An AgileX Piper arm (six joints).
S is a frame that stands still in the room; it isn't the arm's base.
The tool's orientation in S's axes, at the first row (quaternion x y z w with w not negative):
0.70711, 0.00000, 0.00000, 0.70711
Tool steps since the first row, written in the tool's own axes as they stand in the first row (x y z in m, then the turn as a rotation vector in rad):
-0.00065, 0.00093, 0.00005, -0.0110, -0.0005, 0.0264
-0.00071, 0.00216, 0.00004, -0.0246, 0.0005, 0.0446
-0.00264, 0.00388, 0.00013, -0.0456, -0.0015, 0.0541
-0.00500, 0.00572, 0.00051, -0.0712, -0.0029, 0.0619
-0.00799, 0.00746, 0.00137, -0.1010, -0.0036, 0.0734
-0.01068, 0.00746, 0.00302, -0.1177, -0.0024, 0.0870
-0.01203, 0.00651, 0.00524, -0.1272, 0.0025, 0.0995
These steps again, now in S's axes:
-0.00065, -0.00005, 0.00093, -0.0110, -0.0264, -0.0005
-0.00071, -0.00004, 0.00216, -0.0246, -0.0446, 0.0005
-0.00264, -0.00013, 0.00388, -0.0456, -0.0541, -0.0015
-0.00500, -0.00051, 0.00572, -0.0712, -0.0619, -0.0029
-0.00799, -0.00137, 0.00746, -0.1010, -0.0734, -0.0036
-0.01068, -0.00302, 0.00746, -0.1177, -0.0870, -0.0024
-0.01203, -0.00524, 0.00651, -0.1272, -0.0995, 0.0025

